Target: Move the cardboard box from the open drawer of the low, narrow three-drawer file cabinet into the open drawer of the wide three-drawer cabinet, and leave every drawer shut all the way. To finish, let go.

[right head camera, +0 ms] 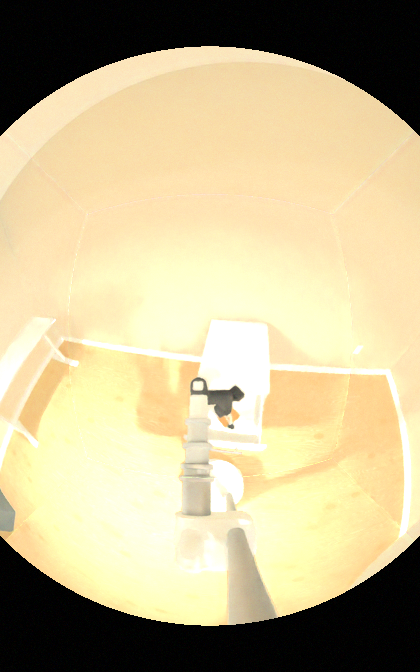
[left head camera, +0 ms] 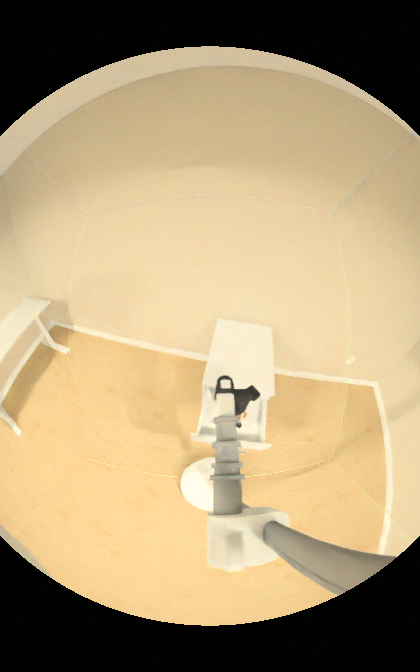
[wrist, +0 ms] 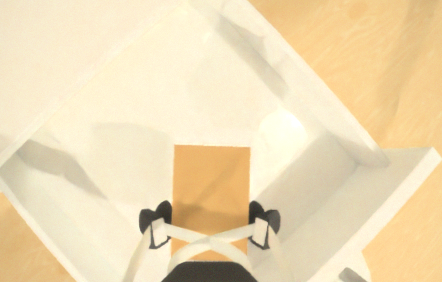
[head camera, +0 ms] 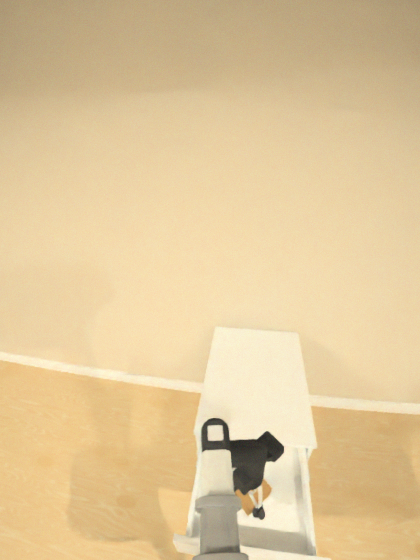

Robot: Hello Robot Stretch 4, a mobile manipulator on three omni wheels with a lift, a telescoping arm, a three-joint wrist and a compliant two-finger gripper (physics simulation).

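Places are measured from the robot's base along level axes (x back, y right, z up), in millimetres.
Where they show: gripper, fingertip midpoint: (wrist: 209,216) (head camera: 247,501).
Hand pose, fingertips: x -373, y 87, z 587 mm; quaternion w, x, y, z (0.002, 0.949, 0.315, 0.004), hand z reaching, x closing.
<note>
After its pixels a point has its place.
The orange-brown cardboard box (head camera: 246,502) @(x -355, y 80, z 636 mm) (wrist: 211,175) @(x -398, y 122, z 635 mm) is held upright between the two dark fingertips of my gripper (wrist: 209,216) @(x -373, y 87, z 587 mm), which is shut on it. In the wrist view the box hangs above the floor of the open drawer (wrist: 400,185) @(x -234, y 227, z 599 mm), with a shadow lying apart from it. The drawer (left head camera: 257,445) (right head camera: 250,446) is pulled out of the low, narrow white file cabinet (head camera: 257,380) @(x -784, y 183, z 617 mm) (left head camera: 242,345) (right head camera: 236,345). In the head view my wrist and arm cover part of the box and drawer. I cannot tell how high the box's bottom is against the drawer rim. The wide cabinet does not show clearly.
The narrow cabinet stands against the back wall. A white table or bench (left head camera: 20,320) (right head camera: 25,345) stands at the left wall. A grey-blue object (right head camera: 6,512) shows at the left edge of the right head view. My round white base (left head camera: 196,485) shows near the drawer front.
</note>
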